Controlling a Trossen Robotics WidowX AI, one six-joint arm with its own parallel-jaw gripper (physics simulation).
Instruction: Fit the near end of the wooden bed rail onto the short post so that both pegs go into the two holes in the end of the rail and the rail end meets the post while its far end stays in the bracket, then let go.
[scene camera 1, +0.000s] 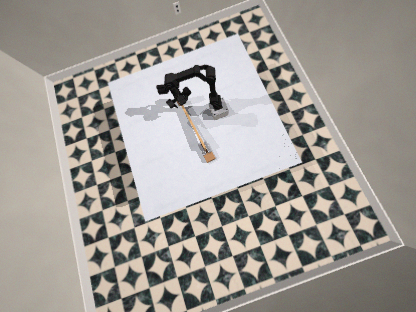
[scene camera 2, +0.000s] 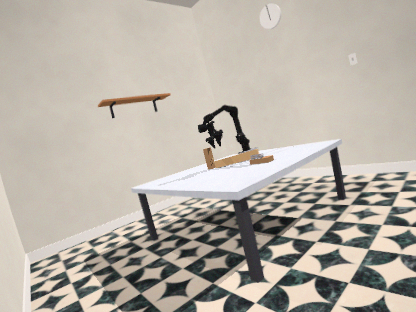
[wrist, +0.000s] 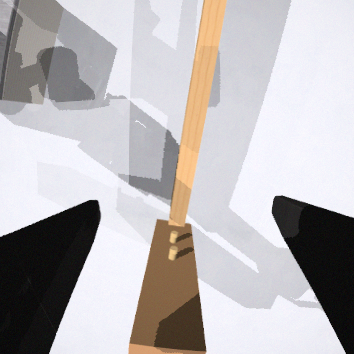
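Pixels of known places: gripper, between the fingertips: (scene camera 2: 217, 147) (wrist: 187, 206); arm's base, origin of its link: (scene camera 1: 217, 106) (scene camera 2: 246, 150).
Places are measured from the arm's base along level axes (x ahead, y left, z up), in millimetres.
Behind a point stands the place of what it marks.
Observation:
The wooden rail (scene camera 1: 194, 124) @(x 233, y 78, z 1 mm) (scene camera 2: 235, 159) @(x 248, y 91, z -30 mm) (wrist: 200, 100) @(x 255, y -6, z -7 mm) slopes down to its near end at the foot of the short post (scene camera 2: 207, 159) @(x 304, y -184, z 7 mm) (wrist: 167, 285) @(x 273, y -164, z 45 mm). Two pegs, an upper peg (wrist: 173, 253) @(x 275, y -155, z 8 mm) and a lower peg (wrist: 173, 237) @(x 274, y -156, z -24 mm), stand bare on the post's face above the rail end, outside the holes. The holes do not show; whether the rail end touches the post is unclear. The far end is at the grey bracket (scene camera 1: 204, 148) @(x 215, y 297, z 14 mm) (scene camera 2: 257, 156) @(x 221, y 293, z -31 mm); its seating is too small to tell. My gripper (scene camera 1: 179, 98) @(x 258, y -70, z 89 mm) (scene camera 2: 217, 146) @(x 258, y -70, z 89 mm) (wrist: 187, 206) @(x 258, y -70, z 89 mm) is wide open and empty above the post and near rail end.
An orange-brown block (scene camera 1: 209, 157) @(x 202, y 365, z -44 mm) (scene camera 2: 262, 160) @(x 242, y 348, z -61 mm) lies beside the bracket on the white table (scene camera 1: 165, 190) @(x 622, y 490, z -80 mm) (scene camera 2: 200, 185) @(x 751, y 269, z -80 mm). The arm's grey base (scene camera 1: 219, 112) @(x 5, y 57, z 1 mm) stands to one side of the rail. A wall shelf (scene camera 2: 135, 99) hangs beyond the table.

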